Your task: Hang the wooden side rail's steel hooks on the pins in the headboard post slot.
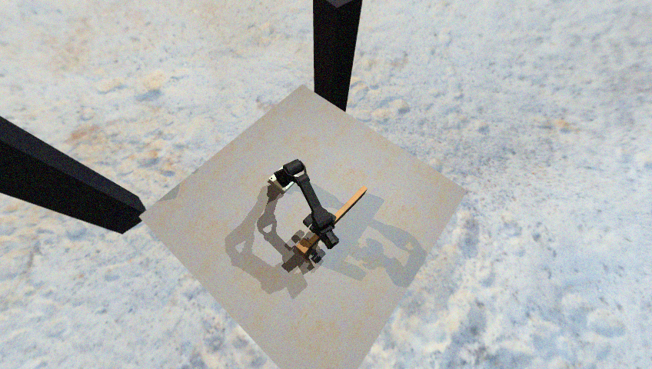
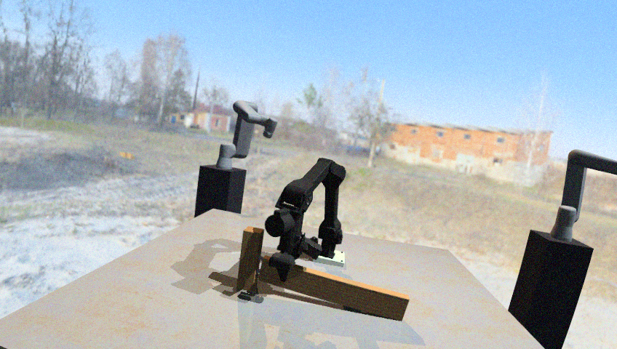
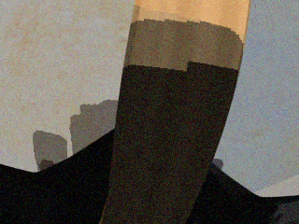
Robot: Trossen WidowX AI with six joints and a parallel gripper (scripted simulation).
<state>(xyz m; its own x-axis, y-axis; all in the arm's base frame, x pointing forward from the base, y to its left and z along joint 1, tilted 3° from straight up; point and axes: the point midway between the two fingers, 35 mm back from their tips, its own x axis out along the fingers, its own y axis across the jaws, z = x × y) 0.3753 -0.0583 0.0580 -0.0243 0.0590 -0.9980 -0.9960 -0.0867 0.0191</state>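
Now: the headboard post 10 mm ahead of my gripper tip, 110 mm to the right of it and 40 mm above it.
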